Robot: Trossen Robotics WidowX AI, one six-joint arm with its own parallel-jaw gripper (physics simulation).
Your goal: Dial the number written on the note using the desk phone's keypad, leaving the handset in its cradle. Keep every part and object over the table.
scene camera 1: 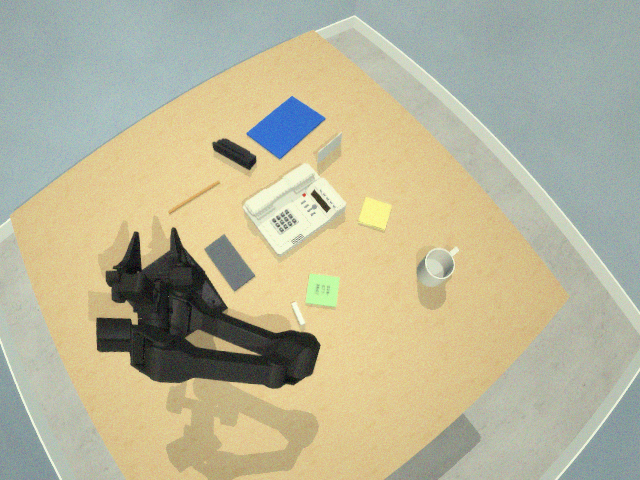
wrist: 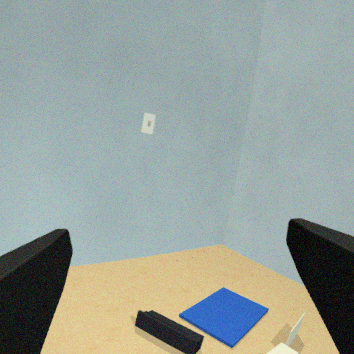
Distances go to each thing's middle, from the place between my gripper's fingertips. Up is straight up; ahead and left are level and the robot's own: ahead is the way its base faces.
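The white desk phone [scene camera 1: 316,204] is 340 mm below my gripper, 310 mm ahead of it and 20 mm to the left of it. I see the handset [scene camera 1: 299,177] as well, far below my hand, far ahead of it and a little to the left of it. The black stapler [scene camera 1: 225,147] is well below my hand, well ahead of it and well to the left of it; going by their middles, it is the farthest from my gripper of the things named here. As for the grey pad [scene camera 1: 234,269], my gripper is now 80 mm short of it and 360 mm above it.
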